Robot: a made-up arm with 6 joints. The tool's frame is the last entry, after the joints. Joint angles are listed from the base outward.
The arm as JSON. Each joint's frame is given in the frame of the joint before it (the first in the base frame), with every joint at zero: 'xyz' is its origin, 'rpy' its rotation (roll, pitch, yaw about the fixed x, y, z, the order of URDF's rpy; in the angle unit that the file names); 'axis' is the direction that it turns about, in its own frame. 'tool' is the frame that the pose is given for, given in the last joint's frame.
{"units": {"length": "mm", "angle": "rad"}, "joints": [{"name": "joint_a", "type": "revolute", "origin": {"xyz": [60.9, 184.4, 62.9], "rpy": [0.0, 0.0, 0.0]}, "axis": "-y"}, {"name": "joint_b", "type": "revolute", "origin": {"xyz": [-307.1, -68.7, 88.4], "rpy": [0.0, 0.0, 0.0]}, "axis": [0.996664, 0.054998, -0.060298]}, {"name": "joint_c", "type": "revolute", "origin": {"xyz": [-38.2, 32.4, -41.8], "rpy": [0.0, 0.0, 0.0]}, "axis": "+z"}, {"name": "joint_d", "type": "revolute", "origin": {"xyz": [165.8, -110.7, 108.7], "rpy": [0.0, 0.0, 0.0]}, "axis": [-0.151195, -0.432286, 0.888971]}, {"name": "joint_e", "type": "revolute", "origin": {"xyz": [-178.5, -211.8, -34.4], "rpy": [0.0, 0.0, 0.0]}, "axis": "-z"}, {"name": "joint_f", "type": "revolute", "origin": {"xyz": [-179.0, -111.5, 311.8], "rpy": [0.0, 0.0, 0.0]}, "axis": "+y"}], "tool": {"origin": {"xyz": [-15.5, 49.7, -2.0], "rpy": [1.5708, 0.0, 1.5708]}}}
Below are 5 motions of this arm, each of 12 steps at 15 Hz.
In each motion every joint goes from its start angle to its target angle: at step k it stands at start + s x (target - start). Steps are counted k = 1, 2, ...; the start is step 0. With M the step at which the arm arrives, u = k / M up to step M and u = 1 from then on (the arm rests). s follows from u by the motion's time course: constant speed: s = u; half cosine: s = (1 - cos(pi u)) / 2; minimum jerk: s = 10 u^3 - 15 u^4 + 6 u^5.
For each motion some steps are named. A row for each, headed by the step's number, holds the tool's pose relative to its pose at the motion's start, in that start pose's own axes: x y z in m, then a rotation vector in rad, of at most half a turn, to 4 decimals.
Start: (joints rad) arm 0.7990 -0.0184 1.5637 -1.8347 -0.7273 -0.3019
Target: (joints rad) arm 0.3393 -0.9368 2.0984 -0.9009 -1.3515 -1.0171
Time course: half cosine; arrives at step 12
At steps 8, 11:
8: 0.0265 -0.0017 0.5448 0.4050 1.2446 0.3649
11: 0.0856 -0.1452 0.6852 0.6783 1.4210 0.8095

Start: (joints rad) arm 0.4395 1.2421 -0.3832 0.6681 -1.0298 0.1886
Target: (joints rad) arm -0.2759 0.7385 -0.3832 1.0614 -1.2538 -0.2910
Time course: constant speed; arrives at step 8
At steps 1, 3, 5, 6, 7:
1: 0.0079 0.0654 0.0385 0.0267 0.0154 -0.0135
3: 0.0017 0.1877 0.1327 0.0828 0.0640 -0.0051
5: -0.0359 0.2910 0.2447 0.1339 0.1276 0.0542
6: -0.0667 0.3325 0.3048 0.1544 0.1613 0.1031
7: -0.1051 0.3659 0.3662 0.1701 0.1944 0.1647

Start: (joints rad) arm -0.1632 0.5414 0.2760 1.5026 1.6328 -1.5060
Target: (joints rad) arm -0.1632 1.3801 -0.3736 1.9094 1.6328 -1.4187
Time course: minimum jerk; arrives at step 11
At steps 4, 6, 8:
4: -0.0821 0.0749 -0.0283 -0.0586 -0.1489 -0.1523
6: -0.1539 0.1867 -0.0881 -0.1106 -0.3252 -0.3547
8: -0.1804 0.2911 -0.1519 -0.1314 -0.4681 -0.5356

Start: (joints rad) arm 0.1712 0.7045 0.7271 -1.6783 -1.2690 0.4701
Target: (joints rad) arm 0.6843 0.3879 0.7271 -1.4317 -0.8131 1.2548
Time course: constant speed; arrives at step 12
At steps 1, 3, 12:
1: 0.0051 -0.0171 -0.0022 0.0562 -0.0314 -0.0484
3: 0.0133 -0.0541 -0.0048 0.1607 -0.1046 -0.1374
12: 0.0022 -0.2573 0.0183 0.4868 -0.5512 -0.3689

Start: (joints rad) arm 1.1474 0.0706 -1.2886 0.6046 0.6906 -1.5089
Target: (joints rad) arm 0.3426 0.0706 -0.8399 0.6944 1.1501 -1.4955
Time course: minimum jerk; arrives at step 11
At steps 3, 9, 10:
3: 0.0476 -0.0386 0.0685 0.0125 0.0847 0.0218
9: 0.5049 -0.2615 0.3151 0.1410 0.6185 0.1451
10: 0.5296 -0.2700 0.3169 0.1490 0.6432 0.1496

